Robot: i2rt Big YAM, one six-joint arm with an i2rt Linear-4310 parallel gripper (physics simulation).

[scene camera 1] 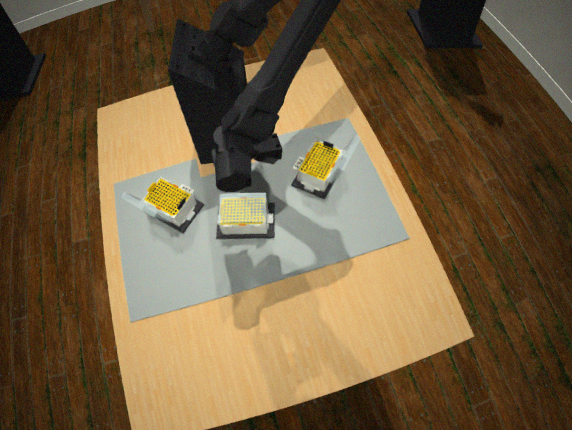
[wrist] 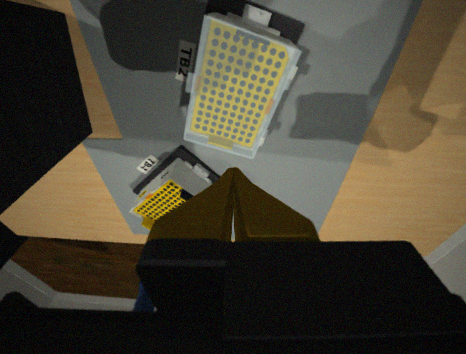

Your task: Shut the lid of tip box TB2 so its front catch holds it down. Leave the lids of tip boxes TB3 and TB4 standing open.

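Frame: origin at the arm's base, x up, y left, z back, level; centimetres.
Seen in the pictures: gripper, fingertip midpoint: [wrist: 233, 176]; arm's base at its link origin: [scene camera 1: 207, 54].
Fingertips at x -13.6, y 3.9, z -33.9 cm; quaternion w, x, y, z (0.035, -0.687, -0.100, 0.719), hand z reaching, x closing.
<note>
Pixels of each thing's middle, then the offset from my fingertips to it. Level surfaces: height alone.
- Tip box TB2 at the middle of its body: [wrist: 225, 85] [scene camera 1: 244, 210] dx -14.2, dy +0.8, dz +1.9 cm
- Tip box TB4 at the middle of its body: [wrist: 168, 211] [scene camera 1: 166, 195] dx -11.6, dy -20.3, dz +7.8 cm
- Tip box TB3 at the middle of its body: [scene camera 1: 320, 158] dx -11.6, dy +22.9, dz +14.1 cm
- grey mat at its surface level: dx -18.0 cm
- light wooden table at its surface level: dx -18.4 cm
Tip box TB2 [scene camera 1: 243, 215] [wrist: 237, 85] stands mid-mat in scene camera 1. Its clear lid lies down over the yellow tip rack; whether the front catch holds it cannot be told. Tip box TB4 [scene camera 1: 169, 200] [wrist: 162, 202], at the left in scene camera 1, has its clear lid [scene camera 1: 140, 204] standing open. Tip box TB3 [scene camera 1: 320, 162], at the right, also has its clear lid [scene camera 1: 351, 151] standing open; it does not show in the wrist view. My gripper [wrist: 233, 176] is shut and empty, above the mat and apart from TB2. In scene camera 1 its fingertips are hidden behind the wrist housing.
The boxes stand on dark bases on a grey mat [scene camera 1: 165, 285] [wrist: 325, 175], which lies on a light wooden table [scene camera 1: 200, 370]. The black arm pedestal [scene camera 1: 200, 95] stands at the mat's back edge. Dark stands [scene camera 1: 450, 22] rise from the floor beyond the table.
</note>
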